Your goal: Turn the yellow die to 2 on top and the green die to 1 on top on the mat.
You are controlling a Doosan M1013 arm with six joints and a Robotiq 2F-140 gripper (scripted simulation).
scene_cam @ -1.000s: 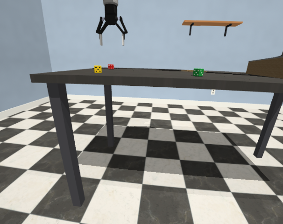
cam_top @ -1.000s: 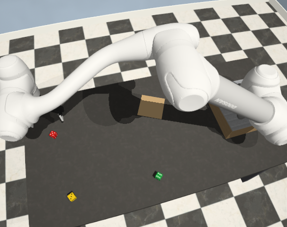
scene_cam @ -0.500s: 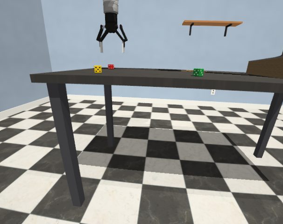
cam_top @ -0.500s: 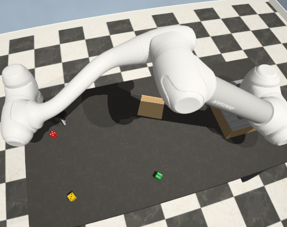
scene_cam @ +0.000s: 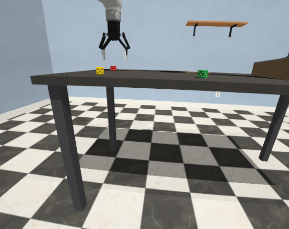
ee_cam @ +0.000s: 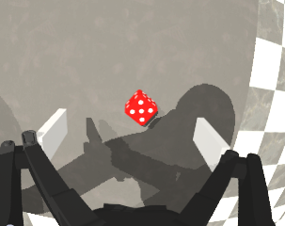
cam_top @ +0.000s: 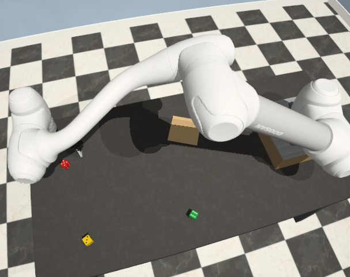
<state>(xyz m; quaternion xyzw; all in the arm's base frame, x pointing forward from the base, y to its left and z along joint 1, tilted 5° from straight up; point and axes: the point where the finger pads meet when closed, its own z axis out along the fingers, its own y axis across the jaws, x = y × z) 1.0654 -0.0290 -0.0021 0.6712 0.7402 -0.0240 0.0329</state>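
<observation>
Right now the green die is 50 cm behind my hand, 32 cm to the left of it and 6 cm below it. From my hand the other things lie so: tan mat: 55 cm behind, 9 cm to the right, 7 cm below; yellow die: 8 cm behind, 35 cm to the left, 6 cm below; red die: 1 cm ahead, 1 cm to the left, 6 cm below.
</observation>
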